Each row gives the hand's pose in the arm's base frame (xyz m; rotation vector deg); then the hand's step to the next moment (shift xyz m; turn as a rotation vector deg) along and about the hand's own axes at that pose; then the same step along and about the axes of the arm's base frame.
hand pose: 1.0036 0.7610 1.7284 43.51 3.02 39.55
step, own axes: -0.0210 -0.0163 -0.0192 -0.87 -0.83 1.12
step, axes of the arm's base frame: -0.0128 -0.0091 -0.0288 0.10 -1.64 0.11
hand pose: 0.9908 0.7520 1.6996 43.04 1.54 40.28
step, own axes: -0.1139 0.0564 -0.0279 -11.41 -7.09 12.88
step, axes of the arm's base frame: -0.1280 -0.0214 -0.0099 -1.34 -18.39 2.56
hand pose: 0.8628 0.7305 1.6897 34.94 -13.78 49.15
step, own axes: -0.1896 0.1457 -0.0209 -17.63 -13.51 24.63
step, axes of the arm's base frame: -0.2340 -0.0353 -0.0401 0.08 -32.48 6.72
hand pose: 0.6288 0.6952 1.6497 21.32 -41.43 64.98
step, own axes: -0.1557 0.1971 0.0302 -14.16 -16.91 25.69
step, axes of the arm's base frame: -0.2265 -0.0472 -0.1023 3.65 -32.09 10.17
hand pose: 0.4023 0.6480 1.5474 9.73 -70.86 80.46
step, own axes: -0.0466 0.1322 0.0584 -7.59 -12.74 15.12
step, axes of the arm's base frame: -0.1223 -0.0375 -0.0819 4.13 -19.14 8.06
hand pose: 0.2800 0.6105 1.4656 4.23 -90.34 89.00
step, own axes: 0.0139 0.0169 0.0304 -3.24 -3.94 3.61
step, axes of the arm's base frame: -0.0346 -0.0143 0.0011 2.38 -5.51 1.75
